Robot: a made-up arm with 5 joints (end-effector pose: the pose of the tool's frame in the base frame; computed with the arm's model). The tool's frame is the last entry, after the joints. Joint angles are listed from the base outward.
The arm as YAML. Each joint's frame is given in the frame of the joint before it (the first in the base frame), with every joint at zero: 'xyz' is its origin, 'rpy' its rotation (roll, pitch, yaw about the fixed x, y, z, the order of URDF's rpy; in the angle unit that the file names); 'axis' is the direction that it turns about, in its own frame. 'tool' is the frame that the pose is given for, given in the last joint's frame.
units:
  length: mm
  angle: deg
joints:
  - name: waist
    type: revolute
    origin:
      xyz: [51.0, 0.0, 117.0]
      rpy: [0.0, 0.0, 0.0]
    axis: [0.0, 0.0, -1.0]
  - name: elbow
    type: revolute
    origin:
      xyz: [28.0, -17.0, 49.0]
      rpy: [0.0, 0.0, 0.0]
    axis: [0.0, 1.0, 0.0]
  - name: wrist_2
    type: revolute
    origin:
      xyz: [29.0, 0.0, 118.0]
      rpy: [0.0, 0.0, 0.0]
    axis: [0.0, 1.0, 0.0]
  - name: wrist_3
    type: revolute
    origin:
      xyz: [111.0, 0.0, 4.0]
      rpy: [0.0, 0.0, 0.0]
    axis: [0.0, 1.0, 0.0]
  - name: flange
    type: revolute
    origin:
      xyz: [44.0, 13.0, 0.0]
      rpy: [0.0, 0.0, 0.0]
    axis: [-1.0, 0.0, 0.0]
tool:
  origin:
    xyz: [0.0, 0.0, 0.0]
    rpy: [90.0, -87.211, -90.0]
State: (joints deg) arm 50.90 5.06 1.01 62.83 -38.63
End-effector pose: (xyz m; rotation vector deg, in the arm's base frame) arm 0.1702 -0.1530 0.2322 -1.95 -23.46 -91.17
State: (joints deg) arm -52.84 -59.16 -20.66 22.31 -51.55
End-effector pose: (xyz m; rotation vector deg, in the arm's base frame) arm 0.0426 -0.0177 0.3985 118.72 -87.56 -0.56
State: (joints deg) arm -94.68 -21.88 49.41 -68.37 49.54
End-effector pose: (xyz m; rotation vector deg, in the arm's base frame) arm 0.0432 0.1443 0.2673 61.23 -137.76 65.09
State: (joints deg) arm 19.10 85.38 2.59 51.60 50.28
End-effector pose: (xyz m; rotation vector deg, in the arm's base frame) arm 0.1653 -0.0438 0.0073 27.48 41.84 26.58
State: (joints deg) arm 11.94 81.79 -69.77 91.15 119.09
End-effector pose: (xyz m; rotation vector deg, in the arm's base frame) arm 0.2931 -0.0553 0.0921 13.65 6.62 103.84
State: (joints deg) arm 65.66 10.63 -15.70 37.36 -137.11
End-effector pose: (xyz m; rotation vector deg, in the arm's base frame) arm 0.1404 -0.2073 0.2669 -46.80 61.84 137.26
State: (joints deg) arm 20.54 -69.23 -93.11 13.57 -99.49
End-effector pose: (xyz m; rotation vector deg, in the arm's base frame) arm -0.1533 0.0723 0.2876 -89.65 103.60 -67.74
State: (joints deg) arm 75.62 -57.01 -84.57 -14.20 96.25
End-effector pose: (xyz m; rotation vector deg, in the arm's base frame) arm 0.0012 0.1780 0.3385 114.02 10.90 11.49
